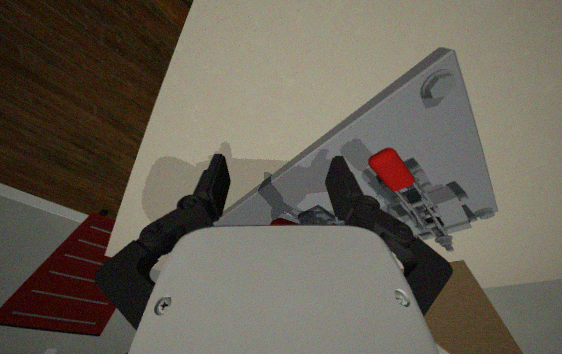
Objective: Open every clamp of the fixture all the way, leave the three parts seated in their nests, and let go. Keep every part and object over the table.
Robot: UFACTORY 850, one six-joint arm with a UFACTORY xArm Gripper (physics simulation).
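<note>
The fixture's grey plate [425,130] lies on the table, partly hidden behind the gripper body. One toggle clamp with a thick red handle [391,169] stands on the plate to the right of the right finger. Its metal linkage [422,210] runs down and right from the handle. A second red handle [284,221] barely shows above the edge of the gripper body, with grey clamp metal [318,215] beside it. My gripper [278,168] is open and empty, above the plate's long edge. The parts in their nests cannot be made out, and any further clamp is hidden.
The pale table top [280,60] ends at the left, beyond which a dark wood floor [75,80] shows. A red slatted panel [65,275] is at the lower left. A brown surface [470,310] is at the lower right. A round fitting [437,87] sits at the plate's upper corner.
</note>
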